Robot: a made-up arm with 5 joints.
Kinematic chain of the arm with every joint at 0, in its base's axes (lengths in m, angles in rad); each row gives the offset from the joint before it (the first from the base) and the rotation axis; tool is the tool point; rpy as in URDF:
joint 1: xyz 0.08 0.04 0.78 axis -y
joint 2: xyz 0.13 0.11 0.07 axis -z
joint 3: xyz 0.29 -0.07 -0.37 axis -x
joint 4: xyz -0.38 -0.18 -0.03 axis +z
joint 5: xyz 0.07 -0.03 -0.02 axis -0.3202 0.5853 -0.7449
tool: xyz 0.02 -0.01 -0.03 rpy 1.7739 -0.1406 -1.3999
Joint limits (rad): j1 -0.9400..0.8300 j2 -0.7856..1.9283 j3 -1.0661..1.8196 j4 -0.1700..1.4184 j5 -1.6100..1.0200
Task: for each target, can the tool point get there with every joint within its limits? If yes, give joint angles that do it. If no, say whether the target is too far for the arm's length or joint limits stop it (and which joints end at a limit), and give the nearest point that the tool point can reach.
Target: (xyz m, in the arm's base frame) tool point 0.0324 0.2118 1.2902
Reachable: no: joint limits stop it (at a limit: joint 1, joint 2, joint 3, joint 4) | nearest point 0.2400 0.0761 0.8823 | short by 0.477 m
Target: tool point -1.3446 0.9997 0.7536
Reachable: no: too far | nearest point -0.3522 0.2843 0.5991 | short by 1.233 m
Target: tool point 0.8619 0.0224 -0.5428
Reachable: no: too far | nearest point 0.3777 0.0352 0.2763 | short by 0.952 m
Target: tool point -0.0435 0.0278 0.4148
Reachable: yes | joints -0.1155 1.0925 -0.0746 0.1499 -0.9434
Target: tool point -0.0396 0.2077 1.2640
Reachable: no: joint limits stop it (at a limit: joint 1, joint 4) | nearest point -0.0957 0.1751 0.8091 | short by 0.459 m
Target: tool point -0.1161 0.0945 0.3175
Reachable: yes | joints -0.2543 1.2455 -0.6077 0.0159 0.4492
